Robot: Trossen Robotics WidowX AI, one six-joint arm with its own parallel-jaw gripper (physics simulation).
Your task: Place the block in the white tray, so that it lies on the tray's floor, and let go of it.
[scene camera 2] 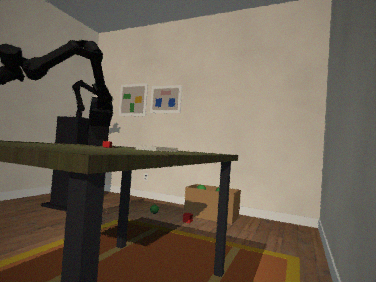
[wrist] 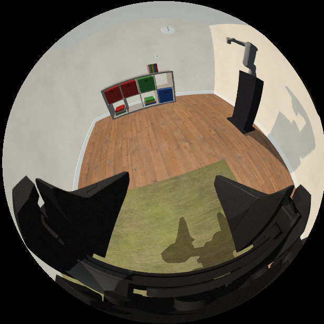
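Pixels of known places: arm's base, origin of the base link: (scene camera 2: 102,104).
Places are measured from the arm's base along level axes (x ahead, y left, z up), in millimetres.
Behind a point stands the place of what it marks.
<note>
A small red block (scene camera 2: 107,144) {x 195, y -169, z -218 mm} sits on the table top in the scene view, near the table's front corner. Two low, pale shapes lie farther along the table top, a whitish one and a greyish one (scene camera 2: 166,149) {x 434, y -33, z -223 mm}; one may be the white tray, but they are too thin at this angle to tell. My gripper (wrist: 173,178) is open, with its fingers wide apart and no object between them in the wrist view. In the scene view it is at the left edge, high above the table and left of the block. Neither block nor tray shows in the wrist view.
The green-brown table top (scene camera 2: 190,156) {x 656, y -287, z -237 mm} (wrist: 150,210) carries the arm's shadow in the wrist view. A cardboard box (scene camera 2: 210,202), a green ball (scene camera 2: 154,209) and a dark red cube (scene camera 2: 187,217) are on the floor. A shelf unit (wrist: 174,87) and another arm on a black pedestal (wrist: 248,100) stand beyond the table.
</note>
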